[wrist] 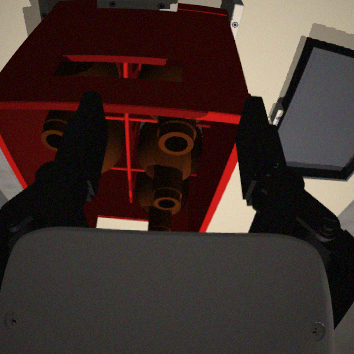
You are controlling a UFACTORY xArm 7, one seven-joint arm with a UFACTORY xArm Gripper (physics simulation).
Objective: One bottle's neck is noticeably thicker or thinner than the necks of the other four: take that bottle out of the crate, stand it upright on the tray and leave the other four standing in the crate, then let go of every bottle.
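Observation:
The red crate fills the upper middle of the wrist view, with brown bottles upright in its compartments. One bottle shows its open mouth right of the central divider. Another bottle is below it in the view, and part of a further dark neck shows at the palm's edge. A bottle left of the divider is partly hidden by the left finger. Whose neck differs in thickness I cannot tell. My gripper is open and empty, its fingers spread either side of the divider. The tray is at the right.
The crate's near wall with its handle slot rises at the top of the view. Thin red dividers separate the compartments. The tray has a raised black rim and lies apart from the crate, on the cream table top.

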